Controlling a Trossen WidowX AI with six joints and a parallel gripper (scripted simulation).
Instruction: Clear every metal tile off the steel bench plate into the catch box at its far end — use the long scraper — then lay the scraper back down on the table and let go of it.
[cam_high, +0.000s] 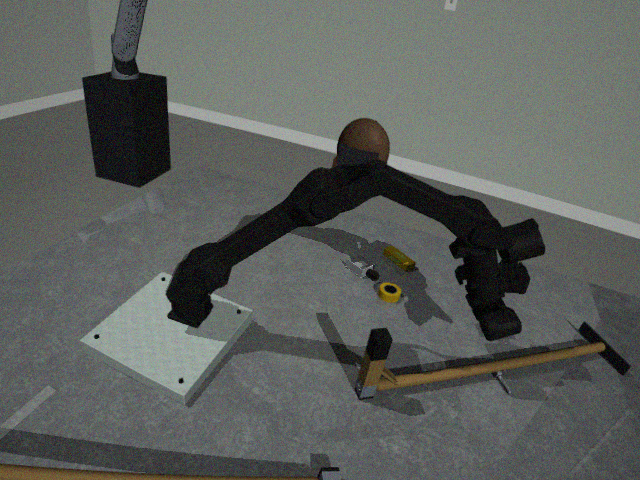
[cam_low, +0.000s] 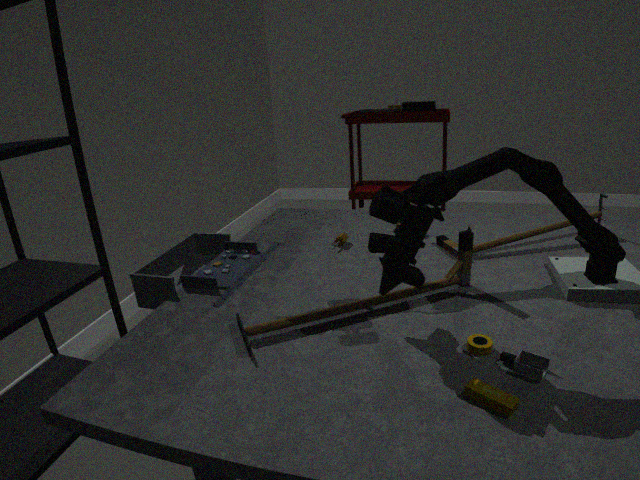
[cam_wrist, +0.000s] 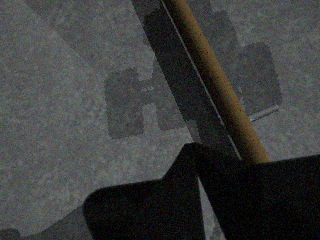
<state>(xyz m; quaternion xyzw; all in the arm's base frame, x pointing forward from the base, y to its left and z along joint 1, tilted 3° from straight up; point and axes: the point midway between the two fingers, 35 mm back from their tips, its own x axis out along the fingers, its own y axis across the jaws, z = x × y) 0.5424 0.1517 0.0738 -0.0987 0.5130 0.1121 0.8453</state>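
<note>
My gripper tip is now 40 mm short of the long scraper and 40 mm to the left of it. Round my gripper tip: yellow level: 200 mm behind, 250 mm to the left, 50 mm below; grey clamp: 270 mm behind, 160 mm to the left, 60 mm below; yellow tape roll: 200 mm behind, 100 mm to the left, 60 mm below.
</note>
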